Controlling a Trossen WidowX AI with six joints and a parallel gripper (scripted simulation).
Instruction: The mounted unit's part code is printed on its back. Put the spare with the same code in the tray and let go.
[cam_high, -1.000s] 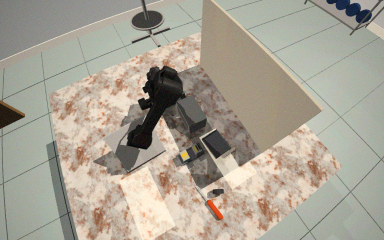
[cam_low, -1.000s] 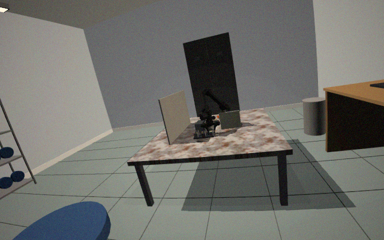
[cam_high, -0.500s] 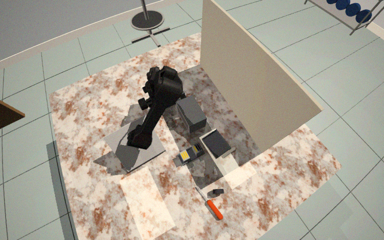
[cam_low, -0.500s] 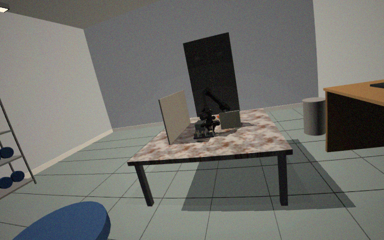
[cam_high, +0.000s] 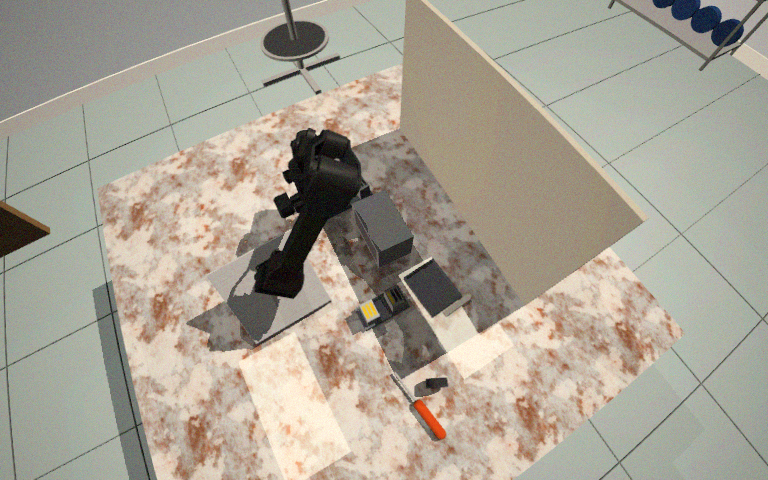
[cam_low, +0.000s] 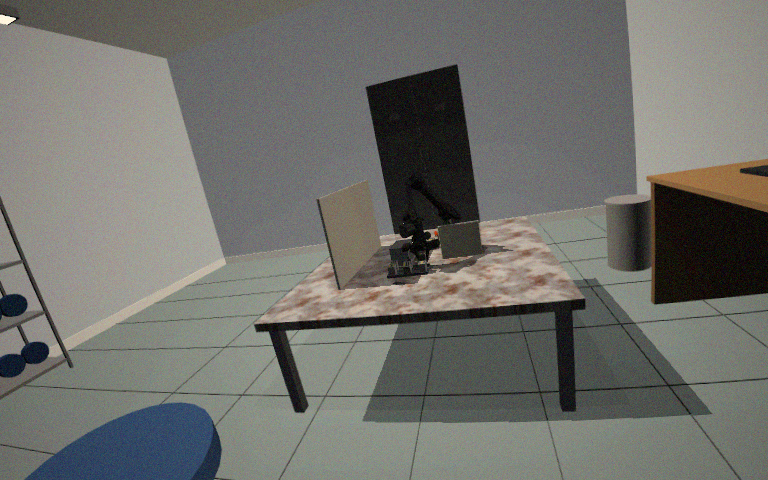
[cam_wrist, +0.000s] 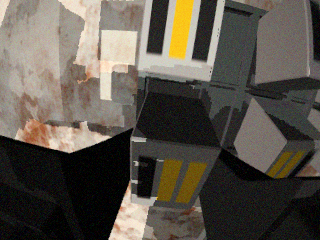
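The dark tray is 360 mm to the right of my gripper tip, 150 mm ahead of it and 30 mm below it. The rest, counted from my gripper tip: spare 30 mm above; grey mounted unit 150 mm to the right, 120 mm ahead, 20 mm above; tall beige panel 370 mm ahead, 190 mm to the right, 190 mm above.
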